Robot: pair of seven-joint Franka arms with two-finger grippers.
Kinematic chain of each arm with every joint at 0, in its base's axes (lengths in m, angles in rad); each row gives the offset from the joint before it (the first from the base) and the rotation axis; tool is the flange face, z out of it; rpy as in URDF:
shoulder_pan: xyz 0 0 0.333 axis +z
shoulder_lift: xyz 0 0 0 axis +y
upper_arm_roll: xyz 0 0 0.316 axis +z
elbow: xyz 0.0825 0 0 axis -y
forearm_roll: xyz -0.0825 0 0.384 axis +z
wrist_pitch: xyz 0 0 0 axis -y
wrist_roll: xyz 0.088 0 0 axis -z
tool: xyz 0 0 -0.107 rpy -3.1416 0 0
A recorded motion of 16 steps. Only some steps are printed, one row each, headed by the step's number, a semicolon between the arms.
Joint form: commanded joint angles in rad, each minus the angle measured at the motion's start. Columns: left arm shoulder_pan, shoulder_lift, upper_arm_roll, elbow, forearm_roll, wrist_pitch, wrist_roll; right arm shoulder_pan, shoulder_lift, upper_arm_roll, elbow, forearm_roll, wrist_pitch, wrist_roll.
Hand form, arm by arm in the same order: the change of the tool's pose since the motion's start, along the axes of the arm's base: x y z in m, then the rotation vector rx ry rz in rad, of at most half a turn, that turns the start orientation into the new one. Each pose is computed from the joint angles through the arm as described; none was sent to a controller.
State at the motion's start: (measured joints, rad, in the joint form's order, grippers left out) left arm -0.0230 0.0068 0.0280 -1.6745 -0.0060 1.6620 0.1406; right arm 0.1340 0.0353 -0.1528 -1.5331 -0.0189 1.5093 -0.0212
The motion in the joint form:
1: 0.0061 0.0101 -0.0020 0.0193 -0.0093 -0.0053 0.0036; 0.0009 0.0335 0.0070 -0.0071 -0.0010 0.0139 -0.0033
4: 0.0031 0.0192 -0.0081 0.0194 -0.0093 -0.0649 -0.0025; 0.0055 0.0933 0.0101 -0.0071 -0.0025 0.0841 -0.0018
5: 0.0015 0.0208 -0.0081 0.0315 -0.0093 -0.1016 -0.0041; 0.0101 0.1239 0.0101 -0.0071 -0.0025 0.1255 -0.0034
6: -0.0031 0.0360 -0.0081 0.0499 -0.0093 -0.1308 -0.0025; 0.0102 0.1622 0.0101 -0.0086 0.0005 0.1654 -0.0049
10: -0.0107 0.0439 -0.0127 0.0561 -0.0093 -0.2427 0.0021; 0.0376 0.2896 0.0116 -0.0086 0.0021 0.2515 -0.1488
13: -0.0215 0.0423 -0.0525 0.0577 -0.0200 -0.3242 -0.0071; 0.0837 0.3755 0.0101 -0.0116 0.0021 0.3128 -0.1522
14: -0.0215 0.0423 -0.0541 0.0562 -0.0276 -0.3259 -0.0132; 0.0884 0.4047 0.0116 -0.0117 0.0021 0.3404 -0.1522
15: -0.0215 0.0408 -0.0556 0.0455 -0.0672 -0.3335 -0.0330; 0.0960 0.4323 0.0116 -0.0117 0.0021 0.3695 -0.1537
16: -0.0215 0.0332 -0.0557 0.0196 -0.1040 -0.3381 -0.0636; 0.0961 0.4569 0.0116 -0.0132 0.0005 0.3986 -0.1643
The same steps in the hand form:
1: 0.0032 0.0013 0.0031 -0.0090 -0.0040 0.0014; 0.0105 0.0055 -0.0209 -0.0050 0.0266 0.0115
4: -0.0012 -0.0039 -0.0069 -0.0090 0.0647 -0.0021; 0.0333 0.0119 -0.0497 -0.0150 0.0157 0.0201
5: -0.0041 -0.0048 -0.0050 -0.0089 0.0909 -0.0026; 0.0448 0.0158 -0.0645 -0.0193 0.0046 0.0279
6: -0.0026 -0.0075 -0.0071 -0.0085 0.1169 -0.0091; 0.0571 0.0174 -0.0852 -0.0215 0.0043 0.0308
10: -0.0140 -0.0143 -0.0160 -0.0076 0.2305 -0.0269; 0.0869 0.0396 -0.1582 -0.0253 0.0503 0.2076
13: -0.0260 -0.0421 -0.0188 -0.0105 0.3094 -0.0696; 0.1000 0.0712 -0.2108 -0.0366 0.0773 0.2596
14: -0.0264 -0.0439 -0.0195 -0.0168 0.3130 -0.0657; 0.1047 0.0760 -0.2281 -0.0399 0.0789 0.2676
15: -0.0291 -0.0495 -0.0234 -0.0519 0.3318 -0.0499; 0.1089 0.0819 -0.2443 -0.0435 0.0773 0.2788
16: -0.0340 -0.0538 -0.0305 -0.0815 0.3578 -0.0213; 0.1127 0.0825 -0.2592 -0.0471 0.0749 0.2921

